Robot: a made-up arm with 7 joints. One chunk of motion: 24 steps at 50 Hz.
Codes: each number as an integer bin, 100 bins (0 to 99) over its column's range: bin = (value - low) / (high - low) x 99, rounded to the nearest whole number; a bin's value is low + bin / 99 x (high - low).
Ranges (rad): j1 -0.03..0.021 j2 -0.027..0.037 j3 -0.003..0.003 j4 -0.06..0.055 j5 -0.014..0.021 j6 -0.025..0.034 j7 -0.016..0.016
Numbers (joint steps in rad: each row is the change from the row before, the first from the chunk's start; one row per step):
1: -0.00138 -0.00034 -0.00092 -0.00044 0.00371 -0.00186 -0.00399
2: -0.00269 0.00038 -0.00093 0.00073 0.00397 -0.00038 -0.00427
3: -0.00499 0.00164 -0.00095 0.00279 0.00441 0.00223 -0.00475
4: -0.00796 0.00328 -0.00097 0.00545 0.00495 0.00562 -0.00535
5: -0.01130 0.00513 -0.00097 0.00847 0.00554 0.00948 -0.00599
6: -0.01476 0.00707 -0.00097 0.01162 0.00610 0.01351 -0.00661
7: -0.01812 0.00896 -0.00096 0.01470 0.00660 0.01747 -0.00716
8: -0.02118 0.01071 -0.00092 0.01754 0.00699 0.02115 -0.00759
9: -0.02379 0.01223 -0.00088 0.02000 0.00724 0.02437 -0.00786
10: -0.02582 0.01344 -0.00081 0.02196 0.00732 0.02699 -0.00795
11: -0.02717 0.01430 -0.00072 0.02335 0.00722 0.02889 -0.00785
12: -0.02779 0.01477 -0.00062 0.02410 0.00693 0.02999 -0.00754
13: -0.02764 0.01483 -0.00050 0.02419 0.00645 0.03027 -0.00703
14: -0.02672 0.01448 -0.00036 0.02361 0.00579 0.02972 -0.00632
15: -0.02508 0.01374 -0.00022 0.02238 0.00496 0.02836 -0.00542
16: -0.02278 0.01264 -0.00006 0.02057 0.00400 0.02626 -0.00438
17: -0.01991 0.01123 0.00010 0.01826 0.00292 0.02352 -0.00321
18: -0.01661 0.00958 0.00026 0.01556 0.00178 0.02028 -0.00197
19: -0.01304 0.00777 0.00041 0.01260 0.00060 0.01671 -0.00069
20: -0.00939 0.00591 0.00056 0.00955 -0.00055 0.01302 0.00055
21: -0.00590 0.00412 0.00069 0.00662 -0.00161 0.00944 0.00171
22: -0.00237 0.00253 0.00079 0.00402 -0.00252 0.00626 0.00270
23: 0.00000 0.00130 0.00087 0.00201 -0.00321 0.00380 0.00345
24: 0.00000 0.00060 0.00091 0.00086 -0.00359 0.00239 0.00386
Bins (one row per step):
1: 56 41 34 51 50 39 37
2: 53 42 34 52 51 41 36
3: 49 44 34 54 52 46 35
4: 43 47 33 56 54 51 33
5: 36 50 33 59 55 58 31
6: 30 53 33 62 57 65 29
7: 23 56 34 64 58 71 27
8: 17 58 34 67 59 77 26
9: 12 61 35 69 60 83 25
10: 8 63 36 71 60 87 25
11: 5 64 38 72 60 90 25
12: 4 65 39 72 59 92 26
13: 5 65 41 72 58 93 28
14: 6 64 44 72 56 92 30
15: 10 63 46 71 54 90 33
16: 14 61 49 69 51 86 36
17: 20 59 51 67 48 81 40
18: 26 57 54 65 45 76 43
19: 33 54 56 62 41 70 47
20: 40 51 59 60 38 64 51
21: 47 48 61 57 35 58 55
22: 54 46 63 55 32 52 58
23: 58 44 64 53 31 48 60
24: 58 43 65 52 29 46 61

